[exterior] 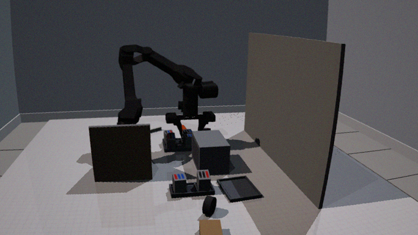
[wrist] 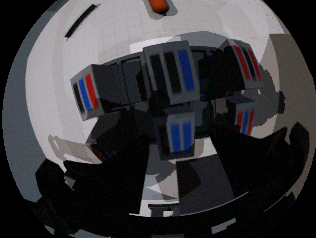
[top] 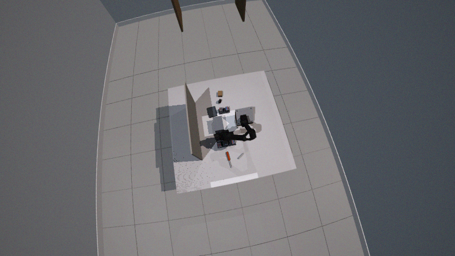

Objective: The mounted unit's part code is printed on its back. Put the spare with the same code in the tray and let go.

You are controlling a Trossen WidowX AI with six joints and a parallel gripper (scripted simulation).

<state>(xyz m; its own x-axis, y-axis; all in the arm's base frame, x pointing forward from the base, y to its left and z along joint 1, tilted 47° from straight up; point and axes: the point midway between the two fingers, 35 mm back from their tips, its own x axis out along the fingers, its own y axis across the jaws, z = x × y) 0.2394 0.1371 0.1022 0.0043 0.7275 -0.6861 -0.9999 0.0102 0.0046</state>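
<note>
My gripper tip is 9 cm short of the black tray, 36 cm to the left of it and 4 cm above it. From my gripper tip the other things lie so: dark grey box 4 cm ahead, 16 cm to the right, 1 cm above; rack 5 cm behind, 34 cm to the right, 3 cm below; tall tan panel 29 cm ahead, 17 cm to the right, 18 cm above.
</note>
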